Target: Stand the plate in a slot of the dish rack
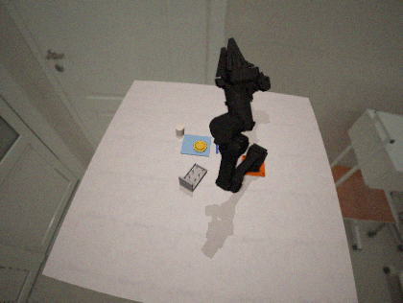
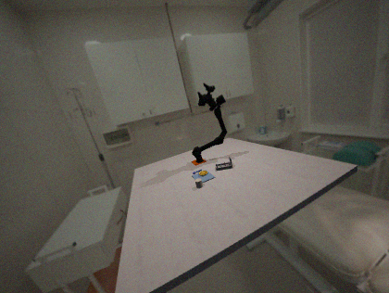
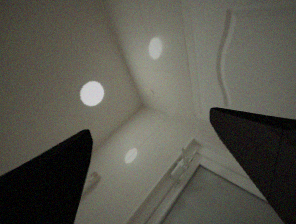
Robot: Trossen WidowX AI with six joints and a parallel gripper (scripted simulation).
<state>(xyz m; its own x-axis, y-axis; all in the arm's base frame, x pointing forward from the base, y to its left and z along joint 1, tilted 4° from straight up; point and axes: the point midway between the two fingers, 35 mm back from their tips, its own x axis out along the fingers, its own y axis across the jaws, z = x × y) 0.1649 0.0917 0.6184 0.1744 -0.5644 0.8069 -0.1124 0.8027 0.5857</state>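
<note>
The yellow plate lies 50 mm ahead of my gripper tip, 170 mm to the right of it and 630 mm below it. The rest, counted from my gripper tip: grey dish rack 90 mm ahead, 10 mm to the left, 620 mm below; then blue spoon 40 mm behind, 180 mm to the right, 640 mm below; then blue mat 70 mm ahead, 190 mm to the right, 640 mm below.
</note>
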